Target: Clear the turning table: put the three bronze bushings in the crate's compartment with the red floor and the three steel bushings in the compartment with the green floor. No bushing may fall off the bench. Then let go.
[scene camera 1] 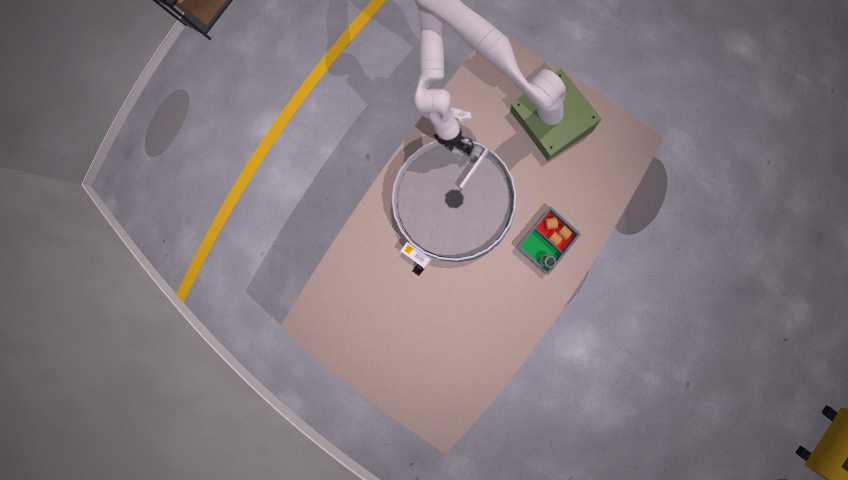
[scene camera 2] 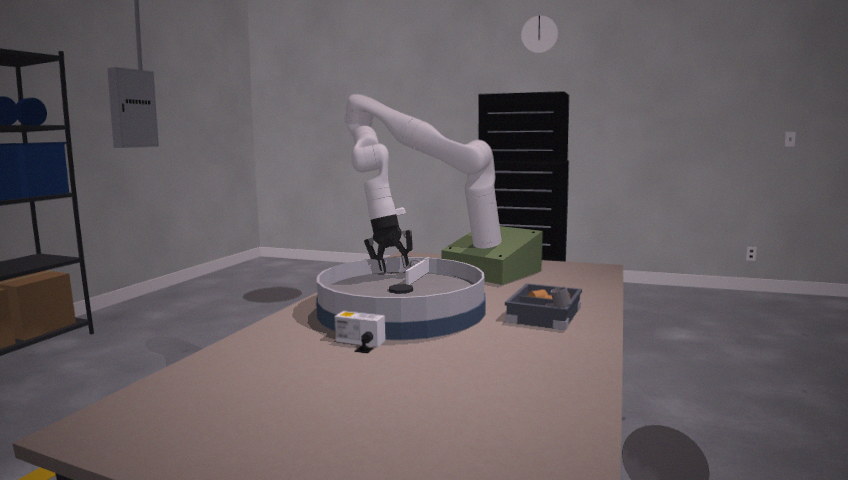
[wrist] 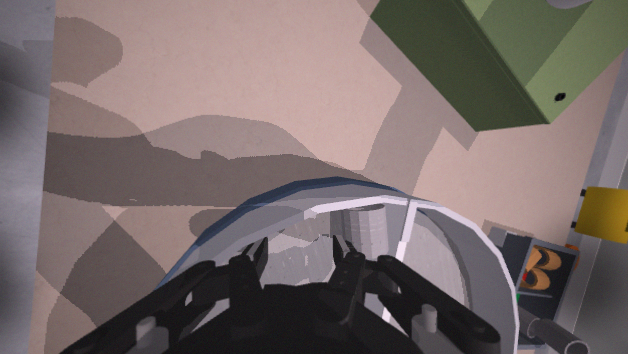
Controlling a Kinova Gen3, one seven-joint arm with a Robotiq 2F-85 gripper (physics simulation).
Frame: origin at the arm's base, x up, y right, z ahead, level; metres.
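Seen in the pictures: gripper, fingertip midpoint: (scene camera 1: 459, 151) (scene camera 2: 395, 270) (wrist: 300, 246); arm's base at its link origin: (scene camera 1: 550, 112) (scene camera 2: 487, 242).
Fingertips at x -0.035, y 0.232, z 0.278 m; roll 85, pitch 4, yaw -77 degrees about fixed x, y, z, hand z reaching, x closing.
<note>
Pixels of each thing's top centre, then the offset from my fingertips to it. "spot": a spot on its surface instead.
- steel bushing at its top centre: (wrist: 378, 238) (scene camera 1: 475, 151) dz -0.019, dx +0.032, dy -0.055 m
- white bar at a spot on its surface: (wrist: 408, 227) spot: dz -0.026, dx +0.031, dy -0.083 m
- crate's at its top centre: (scene camera 2: 545, 295) (wrist: 539, 297) (scene camera 1: 549, 240) dz +0.134, dx -0.015, dy -0.418 m
- white box at a spot on its surface: (scene camera 2: 359, 328) (scene camera 1: 415, 260) spot: dz +0.411, dx -0.028, dy -0.034 m
- black knob at a spot on its surface: (scene camera 2: 366, 337) (scene camera 1: 418, 269) spot: dz +0.431, dx -0.040, dy -0.056 m
My gripper (scene camera 1: 467, 155) (scene camera 2: 395, 270) (wrist: 300, 246) is open and empty, with its fingertips inside the rim of the turning table (scene camera 1: 428, 220) (scene camera 2: 416, 306) (wrist: 492, 270). A steel bushing (wrist: 367, 227) is on the table between my right finger in the wrist view and the white bar (scene camera 1: 473, 171) (scene camera 2: 417, 270) (wrist: 408, 227); the finger partly hides it. Three bronze bushings, one (scene camera 1: 551, 223), another (scene camera 1: 564, 232) and a third (scene camera 1: 555, 238), are in the crate's (scene camera 1: 565, 220) (scene camera 2: 532, 315) red compartment. Steel tubes (scene camera 1: 547, 260) (scene camera 2: 560, 296) (wrist: 540, 327) stand in its green compartment; the wrist view shows two tube shapes.
The green robot base (scene camera 1: 574, 121) (scene camera 2: 487, 261) (wrist: 450, 65) stands behind the turning table. A white box (scene camera 1: 414, 255) (scene camera 2: 359, 328) with a black knob (scene camera 1: 418, 270) (scene camera 2: 366, 337) is at the table's front side. The raised rim surrounds the fingertips, and the bar is close beside them.
</note>
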